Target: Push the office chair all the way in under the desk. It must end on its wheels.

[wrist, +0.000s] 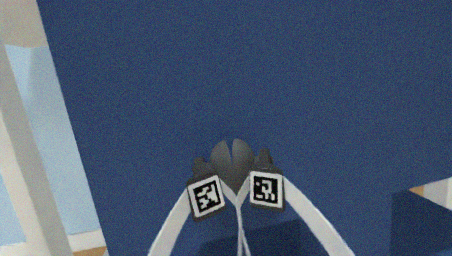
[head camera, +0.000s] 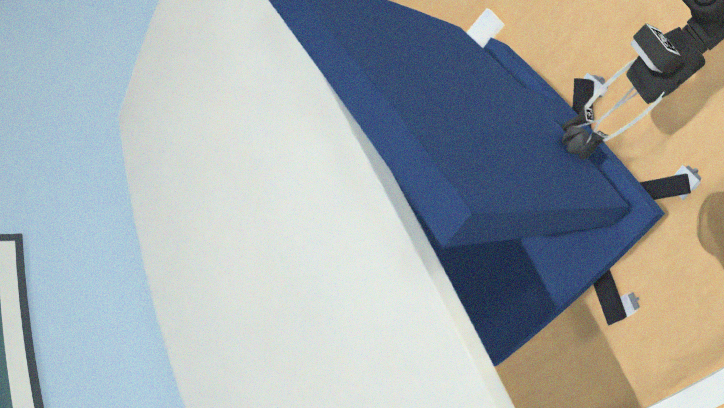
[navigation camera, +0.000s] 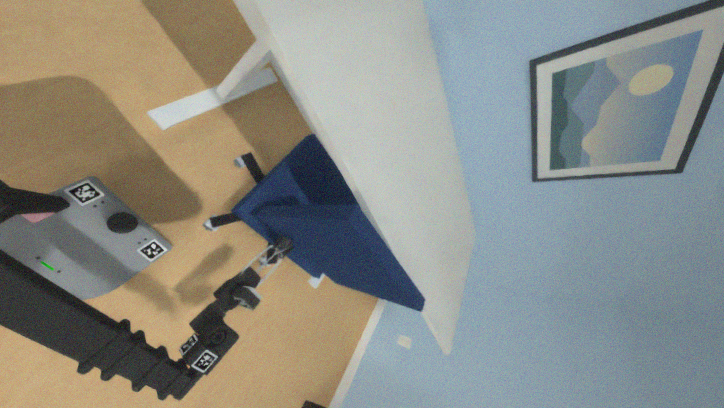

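Where they show: gripper, fingertip midpoint: [wrist: 232,158] [head camera: 566,148] [navigation camera: 290,238]; robot's base, origin of the base link: [navigation camera: 122,221].
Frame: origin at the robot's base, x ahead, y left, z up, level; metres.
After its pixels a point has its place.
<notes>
The blue office chair [head camera: 511,131] {x 0.258, y -0.266, z 0.787 m} [navigation camera: 329,238] {x 0.250, y -0.219, z 0.866 m} [wrist: 250,75] {x 0.259, y -0.273, z 0.720 m} stands upright, turned at an angle to the white desk [head camera: 253,202] {x 0.553, y -0.361, z 0.950 m} [navigation camera: 385,126] {x 0.517, y -0.067, z 0.950 m} [wrist: 30,180] {x 0.660, y 0.279, z 0.522 m}. The desk top hides the far part of its seat and the top of its backrest in the head and navigation views. Its front seat corner and several black legs with casters stick out on the robot's side. My gripper [head camera: 581,141] {x 0.253, y -0.251, z 0.660 m} [navigation camera: 281,246] {x 0.253, y -0.251, z 0.660 m} [wrist: 232,158] {x 0.253, y -0.251, z 0.660 m} is shut, fingertips together and holding nothing. It is at the lower outer face of the backrest; whether it touches is unclear.
The grey robot base [navigation camera: 96,243] {x -0.083, y -0.015, z 0.160 m} stands on the wood floor, left of the chair in the navigation view. A white desk foot [navigation camera: 187,106] reaches out over the floor. A framed picture [navigation camera: 628,116] {x 1.124, y -0.400, z 1.527 m} hangs on the blue wall [navigation camera: 557,278] {x 1.239, y -1.507, z 1.388 m} behind the desk.
</notes>
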